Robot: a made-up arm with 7 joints.
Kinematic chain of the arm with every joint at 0, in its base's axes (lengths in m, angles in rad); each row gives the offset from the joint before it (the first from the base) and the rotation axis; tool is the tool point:
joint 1: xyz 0 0 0.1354 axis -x
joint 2: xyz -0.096 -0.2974 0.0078 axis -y
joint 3: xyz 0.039 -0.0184 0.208 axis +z
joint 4: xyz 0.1 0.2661 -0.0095 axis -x
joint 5: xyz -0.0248 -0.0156 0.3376 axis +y
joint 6: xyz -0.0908 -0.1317 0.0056 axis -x
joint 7: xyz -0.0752 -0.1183 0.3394 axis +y
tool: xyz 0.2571 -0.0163 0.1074
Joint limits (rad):
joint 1: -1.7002..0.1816
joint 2: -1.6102..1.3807
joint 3: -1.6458..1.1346
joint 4: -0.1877..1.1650
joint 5: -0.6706..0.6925
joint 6: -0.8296..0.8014
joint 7: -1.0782..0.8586
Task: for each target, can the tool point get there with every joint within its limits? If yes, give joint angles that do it. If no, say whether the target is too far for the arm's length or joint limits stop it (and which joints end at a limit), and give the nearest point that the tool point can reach.
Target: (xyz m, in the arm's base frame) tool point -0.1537 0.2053 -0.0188
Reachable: no: joint limits stop it (at a limit: joint 1, joint 2, joint 4, joint 5, joint 6) | nearest point -0.5525 0.4190 -0.0497 | short by 0.453 m
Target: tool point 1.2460 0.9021 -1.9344
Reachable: no: too far | nearest point 0.6755 0.5073 -1.0287 | short by 1.141 m
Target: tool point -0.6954 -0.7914 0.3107
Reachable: yes | joints -1.1731 0.6515 0.5357 0.3247 -0.3370 -0.1756 0.2102
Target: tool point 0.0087 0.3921 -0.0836
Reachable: no: joint limits stop it (at a limit: joint 1, joint 2, joint 4, joint 5, joint 6) | nearest point 0.2846 0.5087 -0.1346 | short by 0.304 m
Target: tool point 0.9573 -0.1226 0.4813
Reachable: yes | joints -0.4012 -0.9317 -0.5456 0.7630 -0.1498 -0.4073 -0.1780
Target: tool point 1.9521 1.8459 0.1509
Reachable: no: too far | nearest point 0.9320 0.9431 -0.0142 | short by 1.372 m
